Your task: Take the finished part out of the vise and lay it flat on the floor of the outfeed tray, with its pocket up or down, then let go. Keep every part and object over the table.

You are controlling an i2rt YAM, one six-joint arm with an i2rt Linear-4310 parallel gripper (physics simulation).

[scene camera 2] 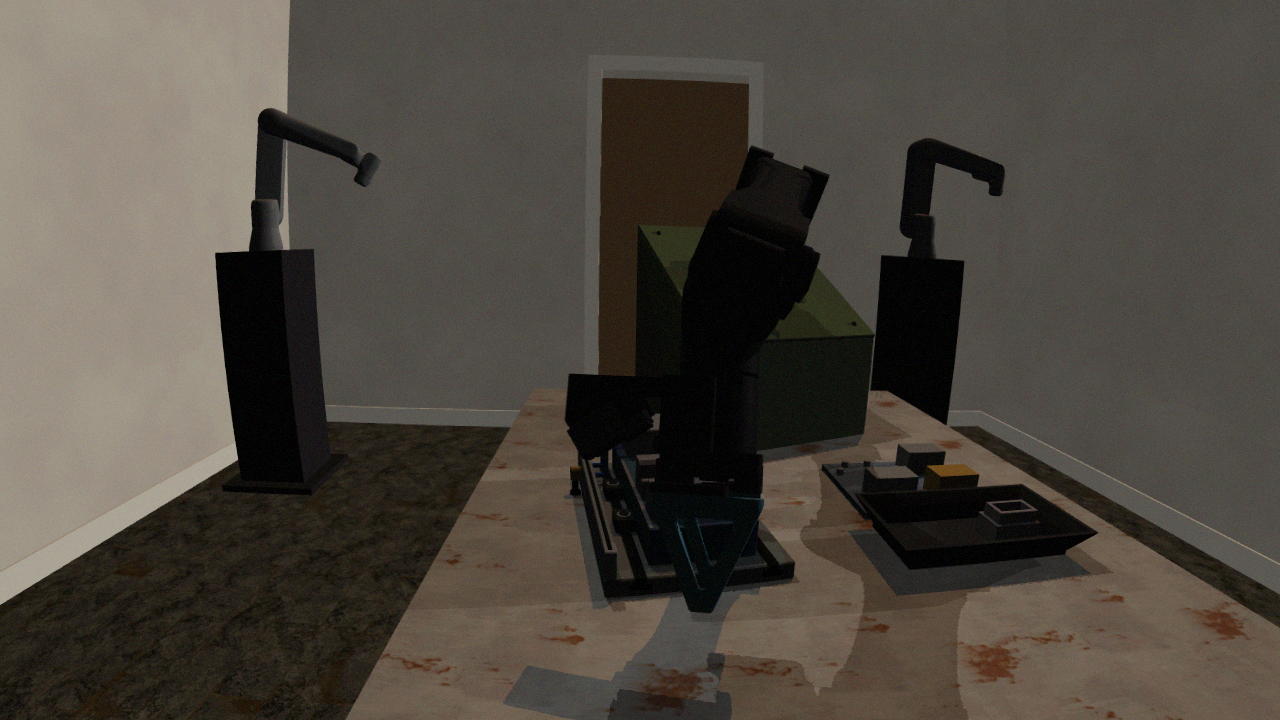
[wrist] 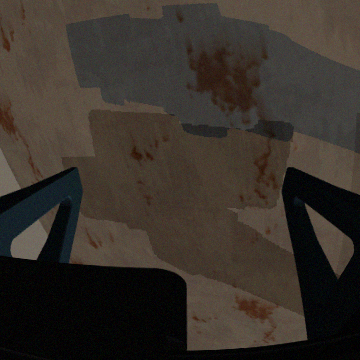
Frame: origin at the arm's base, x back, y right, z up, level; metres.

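Where they show: gripper, fingertip midpoint: [scene camera 2: 706, 596] [wrist: 181, 178].
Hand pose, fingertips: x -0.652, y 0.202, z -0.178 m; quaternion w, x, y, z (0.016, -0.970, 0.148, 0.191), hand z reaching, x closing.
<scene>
After its pixels a point has its place.
My gripper [scene camera 2: 703, 601] {x -0.652, y 0.202, z -0.178 m} [wrist: 181, 178] {x -0.652, y 0.202, z -0.178 m} is open, its dark blue fingers wide apart with bare table between them in the wrist view. In the scene view it points down in front of the vise, near its front edge. The vise [scene camera 2: 646, 586] {x -0.522, y 0.227, z -0.253 m} is a dark fixture on a black base, left of the table's middle; the arm and fingers hide much of it. The finished part cannot be made out there. The outfeed tray [scene camera 2: 984, 552] {x -0.541, y -0.124, z -0.237 m} is black with sloped walls, to the right. A grey part [scene camera 2: 1009, 526] {x -0.505, y -0.185, z -0.231 m} with a rectangular pocket facing up sits inside it.
Behind the tray, a flat dark board [scene camera 2: 844, 481] {x -0.294, y -0.075, z -0.255 m} bears grey blocks [scene camera 2: 890, 479] {x -0.373, y -0.099, z -0.221 m} [scene camera 2: 920, 457] {x -0.291, y -0.195, z -0.227 m} and an orange block [scene camera 2: 951, 476] {x -0.380, y -0.188, z -0.220 m}. A large green sloped housing [scene camera 2: 810, 385] {x -0.109, y -0.088, z -0.162 m} stands behind the arm. The table's left edge is a short way left of the vise.
</scene>
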